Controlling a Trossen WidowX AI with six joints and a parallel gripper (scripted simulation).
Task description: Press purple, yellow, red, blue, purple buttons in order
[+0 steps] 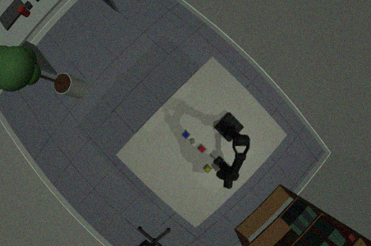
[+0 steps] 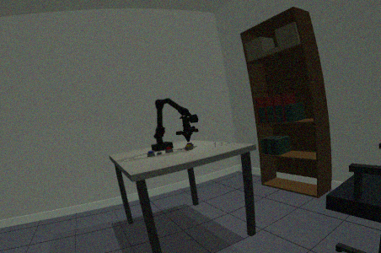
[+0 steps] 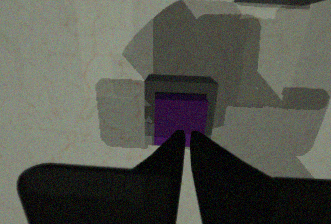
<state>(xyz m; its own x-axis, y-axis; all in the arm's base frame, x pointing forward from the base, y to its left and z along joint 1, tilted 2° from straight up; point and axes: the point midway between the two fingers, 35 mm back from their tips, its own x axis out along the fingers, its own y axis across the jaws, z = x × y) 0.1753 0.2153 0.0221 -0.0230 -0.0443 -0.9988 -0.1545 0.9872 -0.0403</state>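
My gripper tip is 2 cm above the purple button. The rest, counted from my gripper tip: red button 5 cm ahead, 19 cm to the right, 2 cm below; then small grey block 8 cm ahead, 27 cm to the right, 4 cm below; then yellow button 11 cm ahead, 4 cm to the right, 2 cm below.
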